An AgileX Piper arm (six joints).
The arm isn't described. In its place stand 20 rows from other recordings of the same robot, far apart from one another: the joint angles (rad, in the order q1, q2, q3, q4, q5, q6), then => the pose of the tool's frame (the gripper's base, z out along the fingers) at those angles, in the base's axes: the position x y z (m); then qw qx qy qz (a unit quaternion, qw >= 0).
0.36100, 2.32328, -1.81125, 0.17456, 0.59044, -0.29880 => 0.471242, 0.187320, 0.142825, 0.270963, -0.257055, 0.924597, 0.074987
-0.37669, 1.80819, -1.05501, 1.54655, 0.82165, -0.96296 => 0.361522, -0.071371, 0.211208, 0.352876, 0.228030, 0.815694, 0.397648
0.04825, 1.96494, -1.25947, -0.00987, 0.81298, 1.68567 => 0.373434, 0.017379, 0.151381, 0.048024, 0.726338, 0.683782, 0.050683
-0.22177, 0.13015, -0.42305, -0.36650, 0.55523, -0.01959 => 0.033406, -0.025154, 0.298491, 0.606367, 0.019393, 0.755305, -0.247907
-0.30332, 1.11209, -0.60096, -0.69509, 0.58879, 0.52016 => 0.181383, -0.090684, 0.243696, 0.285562, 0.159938, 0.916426, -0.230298
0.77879, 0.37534, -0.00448, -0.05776, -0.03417, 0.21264 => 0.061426, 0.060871, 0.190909, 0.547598, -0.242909, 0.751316, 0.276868
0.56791, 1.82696, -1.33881, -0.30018, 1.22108, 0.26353 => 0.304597, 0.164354, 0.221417, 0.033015, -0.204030, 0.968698, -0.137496
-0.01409, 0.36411, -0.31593, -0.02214, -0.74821, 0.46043 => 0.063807, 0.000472, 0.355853, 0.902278, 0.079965, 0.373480, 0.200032
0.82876, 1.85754, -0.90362, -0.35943, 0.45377, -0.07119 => 0.226913, 0.226735, 0.119543, 0.150277, -0.559319, 0.813949, -0.045448
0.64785, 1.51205, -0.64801, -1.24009, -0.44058, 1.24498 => 0.204092, 0.200493, 0.198362, 0.358249, -0.351502, 0.802565, 0.322480
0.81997, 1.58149, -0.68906, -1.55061, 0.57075, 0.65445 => 0.229414, 0.173804, 0.183521, 0.342928, -0.606302, 0.662971, -0.274350
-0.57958, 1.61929, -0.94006, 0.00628, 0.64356, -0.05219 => 0.253321, -0.165406, 0.195577, 0.159274, 0.259084, 0.951337, -0.049660
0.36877, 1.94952, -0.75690, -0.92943, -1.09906, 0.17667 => 0.288473, 0.181114, 0.141703, 0.569207, -0.484711, 0.590360, 0.304193
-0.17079, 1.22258, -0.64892, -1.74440, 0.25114, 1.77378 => 0.244176, -0.064716, 0.266084, 0.521674, 0.147133, 0.828127, -0.142878
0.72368, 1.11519, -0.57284, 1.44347, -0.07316, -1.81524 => 0.174622, 0.145492, 0.263967, 0.530087, -0.423837, 0.731712, 0.062987
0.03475, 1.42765, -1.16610, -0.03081, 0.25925, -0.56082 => 0.331103, 0.010791, 0.347955, 0.516921, -0.257171, 0.802416, -0.150943
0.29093, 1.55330, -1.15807, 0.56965, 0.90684, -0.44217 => 0.290124, 0.127219, 0.276450, 0.188179, -0.215998, 0.928844, 0.234909
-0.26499, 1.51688, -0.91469, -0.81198, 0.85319, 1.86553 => 0.258396, -0.121670, 0.232179, 0.295961, 0.689125, 0.642351, -0.157795
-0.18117, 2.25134, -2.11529, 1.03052, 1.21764, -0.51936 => 0.493719, -0.015998, 0.282504, 0.289567, -0.047772, 0.864400, 0.408266
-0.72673, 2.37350, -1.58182, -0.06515, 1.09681, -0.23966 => 0.306321, -0.279387, 0.057322, 0.114352, -0.221843, -0.967907, -0.029420
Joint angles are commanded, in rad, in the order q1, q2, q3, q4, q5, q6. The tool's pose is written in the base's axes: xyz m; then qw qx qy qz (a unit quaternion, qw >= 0). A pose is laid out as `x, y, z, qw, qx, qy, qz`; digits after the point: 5 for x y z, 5 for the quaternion.
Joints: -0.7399, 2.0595, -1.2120, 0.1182, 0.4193, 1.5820
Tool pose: 0.29718, -0.26538, 0.11341, 0.16314, 0.91735, 0.34594, 0.11040
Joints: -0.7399, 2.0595, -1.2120, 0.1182, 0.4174, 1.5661
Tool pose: 0.29729, -0.26551, 0.11347, 0.16489, 0.91441, 0.35311, 0.10943
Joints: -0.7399, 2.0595, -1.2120, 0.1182, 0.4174, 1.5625
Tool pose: 0.29729, -0.26551, 0.11347, 0.16508, 0.91377, 0.35476, 0.10913
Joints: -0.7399, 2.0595, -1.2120, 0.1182, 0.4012, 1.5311
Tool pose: 0.29818, -0.26653, 0.11404, 0.17424, 0.90675, 0.36813, 0.10922
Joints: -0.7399, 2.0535, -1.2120, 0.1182, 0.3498, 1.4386
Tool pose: 0.30097, -0.26978, 0.11841, 0.20576, 0.88359, 0.40611, 0.10957
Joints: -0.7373, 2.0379, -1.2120, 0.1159, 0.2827, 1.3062
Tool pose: 0.30510, -0.27311, 0.12770, 0.25132, 0.84531, 0.45954, 0.10540
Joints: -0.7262, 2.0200, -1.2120, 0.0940, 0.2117, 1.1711
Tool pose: 0.31118, -0.27396, 0.13862, 0.30044, 0.79435, 0.51982, 0.09234
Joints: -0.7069, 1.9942, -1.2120, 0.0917, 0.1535, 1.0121
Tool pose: 0.31874, -0.27058, 0.15268, 0.34545, 0.73395, 0.57984, 0.07595
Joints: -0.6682, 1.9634, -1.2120, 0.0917, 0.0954, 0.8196
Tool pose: 0.33074, -0.26005, 0.16925, 0.39136, 0.65115, 0.64820, 0.05176
